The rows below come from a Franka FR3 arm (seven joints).
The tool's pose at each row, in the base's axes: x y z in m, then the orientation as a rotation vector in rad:
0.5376, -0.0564, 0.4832, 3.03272, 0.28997, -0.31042
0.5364, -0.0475, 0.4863, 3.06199, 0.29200, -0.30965
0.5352, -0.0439, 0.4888, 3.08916, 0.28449, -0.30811
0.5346, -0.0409, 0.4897, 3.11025, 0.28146, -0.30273
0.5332, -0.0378, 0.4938, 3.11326, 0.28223, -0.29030
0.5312, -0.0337, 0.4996, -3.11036, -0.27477, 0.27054
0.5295, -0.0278, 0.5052, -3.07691, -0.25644, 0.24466
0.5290, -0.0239, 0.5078, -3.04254, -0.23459, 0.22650
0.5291, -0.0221, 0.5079, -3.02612, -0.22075, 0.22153
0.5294, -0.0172, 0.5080, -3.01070, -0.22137, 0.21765
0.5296, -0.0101, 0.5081, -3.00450, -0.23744, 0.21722
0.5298, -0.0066, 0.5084, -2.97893, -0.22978, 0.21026
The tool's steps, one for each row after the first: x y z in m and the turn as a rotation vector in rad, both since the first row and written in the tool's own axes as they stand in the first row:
-0.0002, -0.0088, -0.0037, 0.02865, 0.00515, -0.00236
-0.0012, -0.0124, -0.0062, 0.05490, 0.01009, 0.00151
-0.0015, -0.0154, -0.0073, 0.07471, 0.01659, 0.00280
-0.0031, -0.0184, -0.0113, 0.07580, 0.02481, 0.00262
-0.0055, -0.0225, -0.0170, 0.08459, 0.03786, 0.00670
-0.0072, -0.0283, -0.0227, 0.12084, 0.05569, 0.01338
-0.0076, -0.0320, -0.0255, 0.15816, 0.06876, 0.02230
-0.0072, -0.0338, -0.0258, 0.17636, 0.07257, 0.02879
-0.0060, -0.0385, -0.0265, 0.19150, 0.07588, 0.02613
-0.0046, -0.0454, -0.0273, 0.19529, 0.07674, 0.01478
-0.0038, -0.0488, -0.0280, 0.22164, 0.08247, 0.01595

